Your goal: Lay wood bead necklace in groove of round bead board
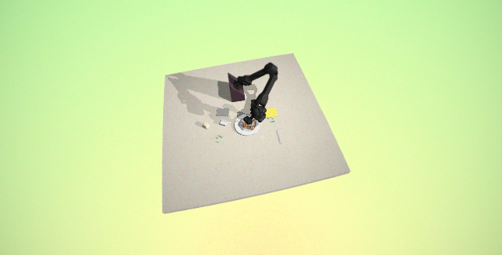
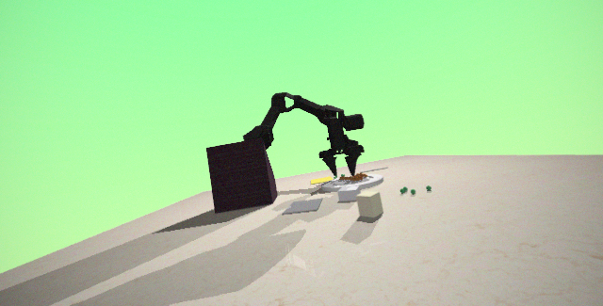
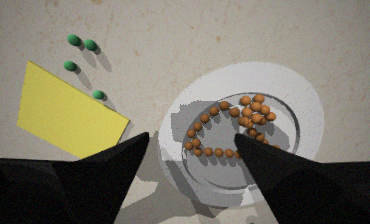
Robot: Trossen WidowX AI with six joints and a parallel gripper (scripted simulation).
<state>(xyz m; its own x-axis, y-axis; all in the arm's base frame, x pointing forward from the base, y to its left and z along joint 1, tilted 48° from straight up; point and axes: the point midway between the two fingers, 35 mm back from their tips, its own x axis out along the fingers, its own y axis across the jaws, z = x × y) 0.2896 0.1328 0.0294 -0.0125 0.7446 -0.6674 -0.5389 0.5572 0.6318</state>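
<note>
The round white bead board is 70 mm to the right of my gripper tip, 10 mm below it and 10 mm ahead of it. The rest, counted from my gripper tip: thin white strip 160 mm to the left, 160 mm ahead, 20 mm below; then yellow card 130 mm to the left, 80 mm behind, 20 mm below; then grey flat plate 250 mm to the right, 150 mm behind, 20 mm below.
</note>
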